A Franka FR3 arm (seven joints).
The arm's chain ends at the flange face. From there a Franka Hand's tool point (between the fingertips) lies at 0.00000 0.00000 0.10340 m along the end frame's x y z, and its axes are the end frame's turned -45 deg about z.
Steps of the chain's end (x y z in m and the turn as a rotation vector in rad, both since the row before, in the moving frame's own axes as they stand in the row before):
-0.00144, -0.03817, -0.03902, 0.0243, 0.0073, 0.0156
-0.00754, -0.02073, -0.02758, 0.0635, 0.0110, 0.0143
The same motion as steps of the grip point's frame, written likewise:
0.02829, -0.02923, -0.03905, 0.0120, 0.0223, 0.0156
0.01480, -0.02379, -0.02779, 0.0371, 0.0527, 0.0143

